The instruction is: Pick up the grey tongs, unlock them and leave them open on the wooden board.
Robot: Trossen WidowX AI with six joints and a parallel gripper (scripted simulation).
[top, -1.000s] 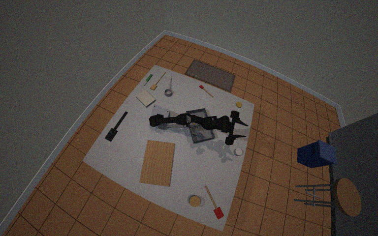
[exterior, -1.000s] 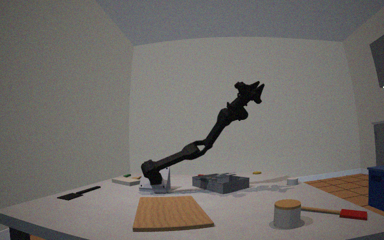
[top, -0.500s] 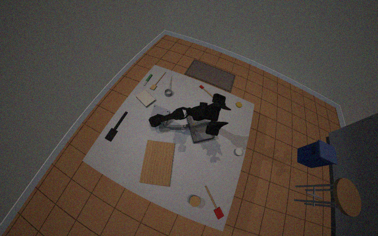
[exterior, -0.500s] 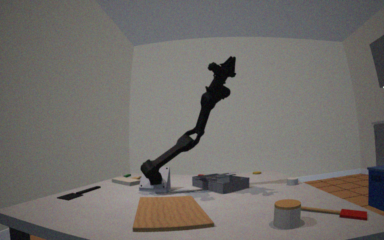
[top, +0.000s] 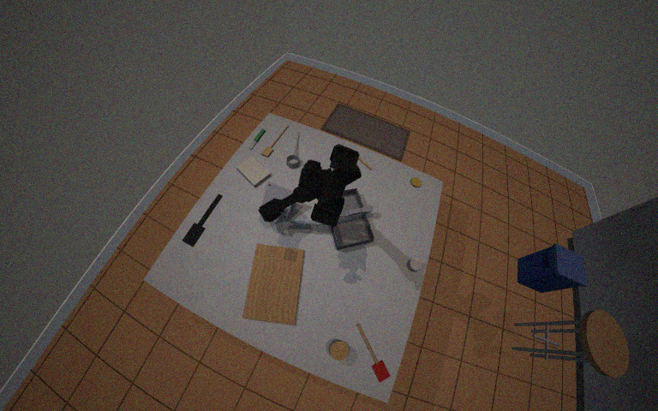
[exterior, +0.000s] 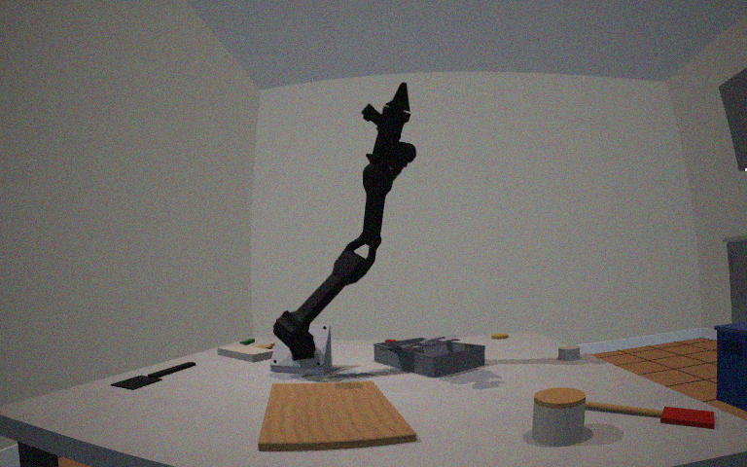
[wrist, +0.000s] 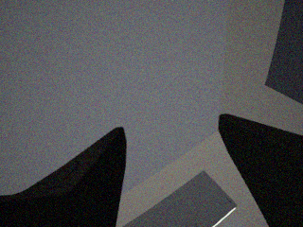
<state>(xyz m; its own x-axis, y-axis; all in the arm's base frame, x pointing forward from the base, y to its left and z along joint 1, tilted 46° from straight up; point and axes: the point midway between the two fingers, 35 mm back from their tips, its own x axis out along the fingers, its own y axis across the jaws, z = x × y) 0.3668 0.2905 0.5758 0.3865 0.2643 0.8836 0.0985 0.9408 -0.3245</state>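
Right now my gripper tip is 2 cm short of the yellow lock, 26 cm to the right of it and 68 cm above it. Also, from my gripper tip: roasting tin (7 cm ahead, 28 cm to the left, 72 cm below); white cylinder (48 cm ahead, 13 cm to the left, 73 cm below); wooden board (18 cm behind, 14 cm to the right, 74 cm below).
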